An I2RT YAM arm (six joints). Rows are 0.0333 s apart.
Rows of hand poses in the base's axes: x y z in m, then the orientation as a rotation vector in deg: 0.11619 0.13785 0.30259 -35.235 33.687 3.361; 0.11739 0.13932 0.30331 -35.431 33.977 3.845; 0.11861 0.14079 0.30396 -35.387 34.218 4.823; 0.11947 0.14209 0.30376 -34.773 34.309 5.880; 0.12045 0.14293 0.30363 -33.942 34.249 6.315; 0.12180 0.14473 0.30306 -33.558 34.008 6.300; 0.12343 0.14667 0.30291 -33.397 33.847 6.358; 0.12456 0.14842 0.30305 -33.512 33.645 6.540; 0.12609 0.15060 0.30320 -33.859 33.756 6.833; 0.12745 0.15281 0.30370 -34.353 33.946 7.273; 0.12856 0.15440 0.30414 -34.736 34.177 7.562; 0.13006 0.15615 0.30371 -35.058 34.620 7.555; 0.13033 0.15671 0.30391 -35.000 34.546 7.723; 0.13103 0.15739 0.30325 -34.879 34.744 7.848; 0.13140 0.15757 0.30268 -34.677 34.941 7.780
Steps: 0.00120 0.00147 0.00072 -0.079 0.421 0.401; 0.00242 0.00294 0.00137 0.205 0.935 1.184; 0.00328 0.00424 0.00117 1.059 1.318 1.919; 0.00426 0.00508 0.00104 1.964 1.368 2.088; 0.00561 0.00688 0.00047 2.344 1.127 2.035; 0.00724 0.00882 0.00032 2.525 0.989 2.088; 0.00837 0.01057 0.00046 2.483 0.857 2.339; 0.00990 0.01275 0.00061 2.223 1.059 2.663; 0.01126 0.01496 0.00111 1.856 1.383 3.136; 0.01237 0.01655 0.00155 1.550 1.698 3.433; 0.01387 0.01830 0.00112 1.206 2.120 3.389; 0.01414 0.01886 0.00132 1.311 2.100 3.543; 0.01484 0.01954 0.00066 1.441 2.320 3.563; 0.01521 0.01972 0.00009 1.596 2.478 3.390
